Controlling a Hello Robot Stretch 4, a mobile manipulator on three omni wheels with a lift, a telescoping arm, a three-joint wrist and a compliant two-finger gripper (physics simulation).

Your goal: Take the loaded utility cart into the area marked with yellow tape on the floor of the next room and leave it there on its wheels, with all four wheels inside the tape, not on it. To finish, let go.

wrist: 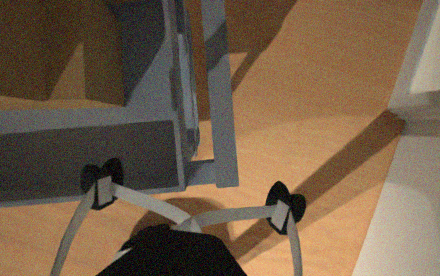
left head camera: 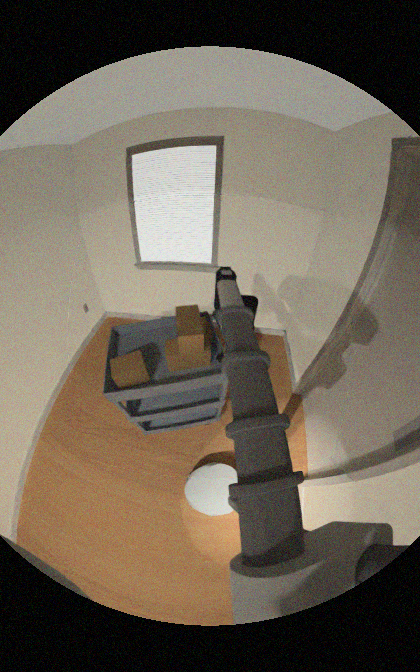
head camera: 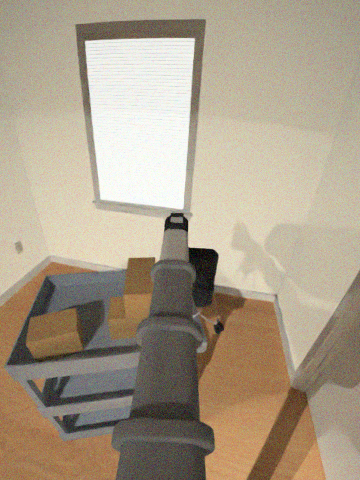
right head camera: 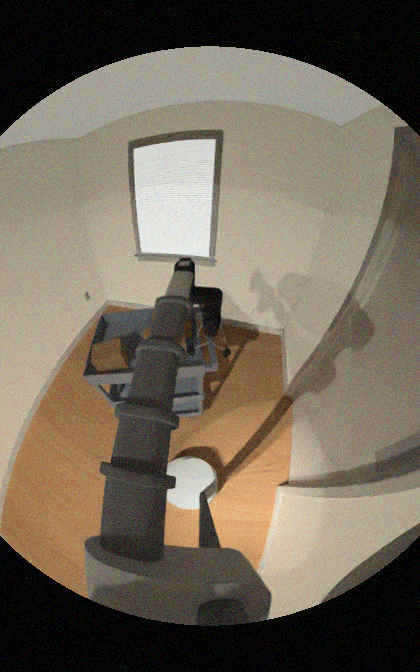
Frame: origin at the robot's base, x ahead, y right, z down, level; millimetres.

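Seen in the pictures: gripper, between the fingertips: (wrist: 196, 186).
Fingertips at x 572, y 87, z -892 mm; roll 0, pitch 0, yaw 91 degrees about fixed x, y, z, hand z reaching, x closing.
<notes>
A point is followed by its place in that frame.
The blue-grey utility cart (head camera: 90, 363) {x 478, y -262, z -809 mm} (left head camera: 170, 387) (wrist: 50, 160) {x 553, y -110, z -767 mm} stands on the wood floor, left of and partly behind my arm in the head view. Its top tray holds cardboard boxes: one box (head camera: 54, 334) {x 525, y -388, z -885 mm} (left head camera: 130, 369) (right head camera: 109, 355) at the left and others stacked further right. The cart's handle bar (wrist: 222, 105) {x 651, y 103, z -837 mm} runs along its right end. My gripper (wrist: 196, 186) {x 572, y 87, z -892 mm} (right head camera: 209, 350) is open, its fingertips wide apart with nothing between them. In the wrist view the left fingertip overlaps the tray's near wall and the right one is over floor, right of the handle. Yellow tape does not show. The cart's wheels are hidden.
A window (head camera: 142, 120) {x 1863, y -296, z -1489 mm} (left head camera: 175, 205) is in the wall behind the cart. A brown upright edge (head camera: 332, 332) {x 795, y 866, z -595 mm}, like a door frame, stands at the right. A white round surface (left head camera: 210, 489) (right head camera: 192, 482) shows low beside my arm. Walls (wrist: 405, 215) bound the floor.
</notes>
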